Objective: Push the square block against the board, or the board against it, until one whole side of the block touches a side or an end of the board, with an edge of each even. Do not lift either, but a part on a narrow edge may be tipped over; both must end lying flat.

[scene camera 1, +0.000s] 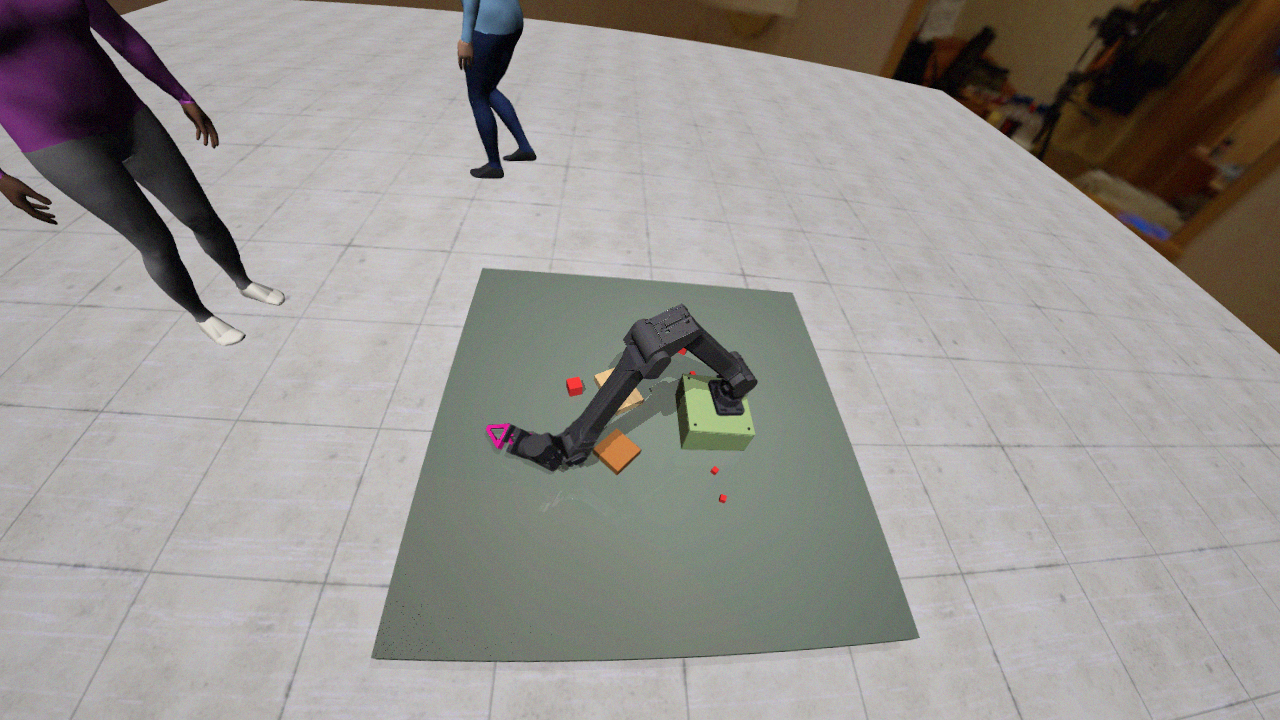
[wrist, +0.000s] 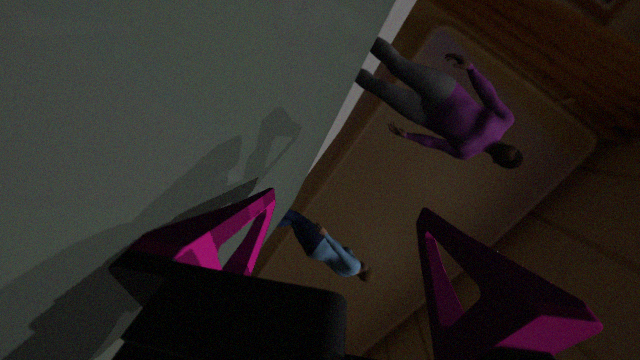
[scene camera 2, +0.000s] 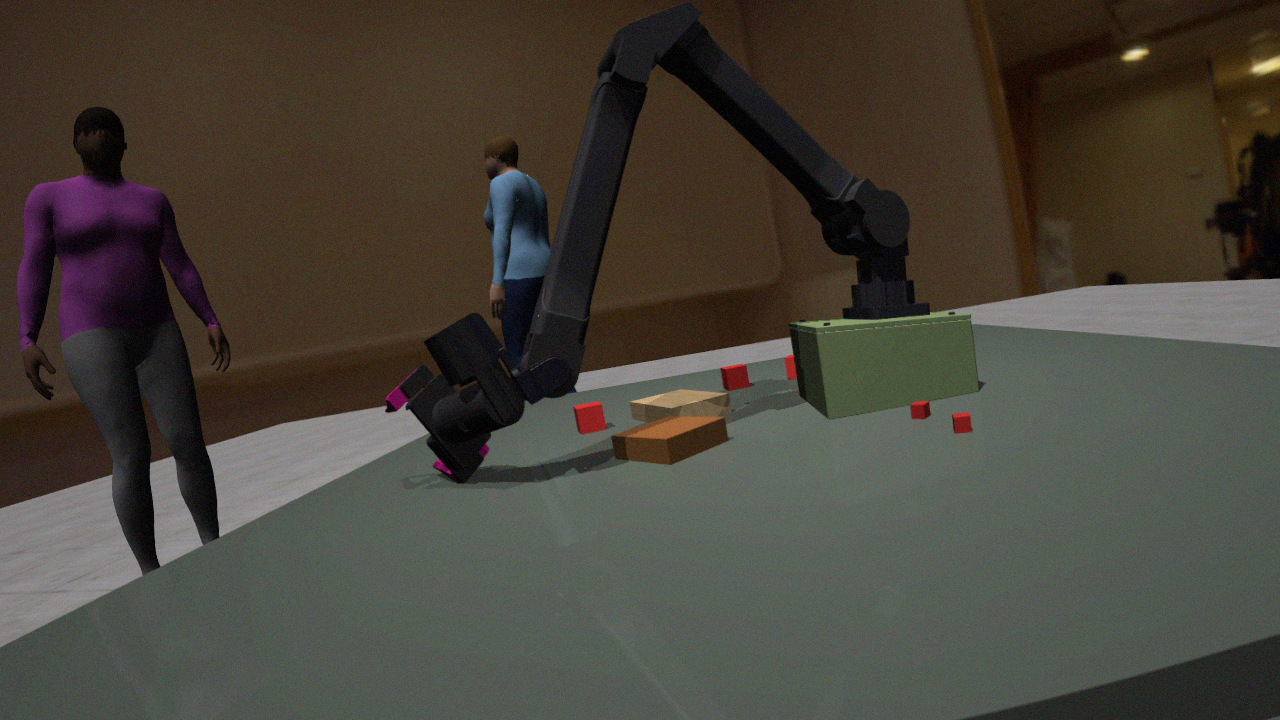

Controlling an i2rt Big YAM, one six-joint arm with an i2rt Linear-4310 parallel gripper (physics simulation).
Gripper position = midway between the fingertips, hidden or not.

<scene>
On the table rest a pale tan board (scene camera 2: 686,403) and an orange square block (scene camera 2: 669,440). I also see my gripper (scene camera 2: 412,436).
The orange square block shows as well in scene camera 1 (scene camera 1: 616,451). My gripper is seen too in scene camera 1 (scene camera 1: 496,431) and in the wrist view (wrist: 345,205). The wrist view does not show the orange square block: it is out of frame. The wrist view misses the pale tan board: it is out of frame.
</scene>
